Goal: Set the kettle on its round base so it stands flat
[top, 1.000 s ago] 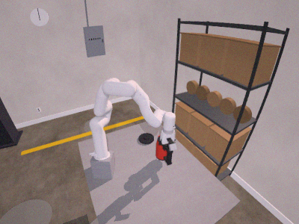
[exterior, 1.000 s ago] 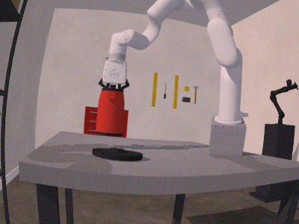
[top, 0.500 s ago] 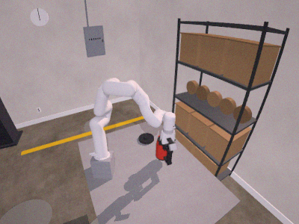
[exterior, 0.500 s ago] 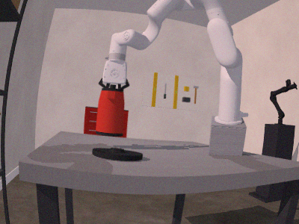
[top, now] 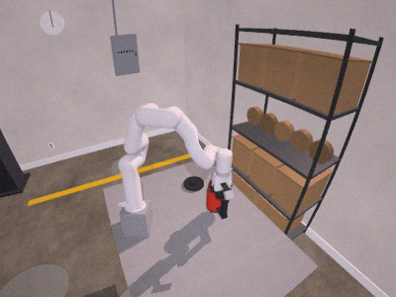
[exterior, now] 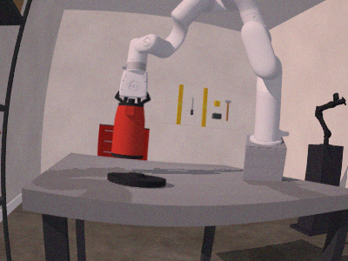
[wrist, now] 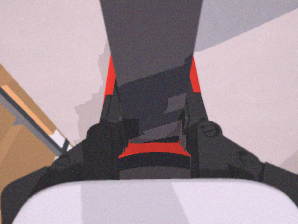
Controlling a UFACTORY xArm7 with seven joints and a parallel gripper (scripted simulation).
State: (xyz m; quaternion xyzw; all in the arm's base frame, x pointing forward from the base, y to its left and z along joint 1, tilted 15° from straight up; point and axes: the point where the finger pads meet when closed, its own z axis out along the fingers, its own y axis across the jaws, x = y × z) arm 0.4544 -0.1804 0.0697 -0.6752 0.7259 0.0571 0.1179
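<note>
Now: hand 60 mm above the red kettle and 30 mm to the right of it. From my hand the other things lie so: black round base: 350 mm to the left, 190 mm below, 20 mm behind.
</note>
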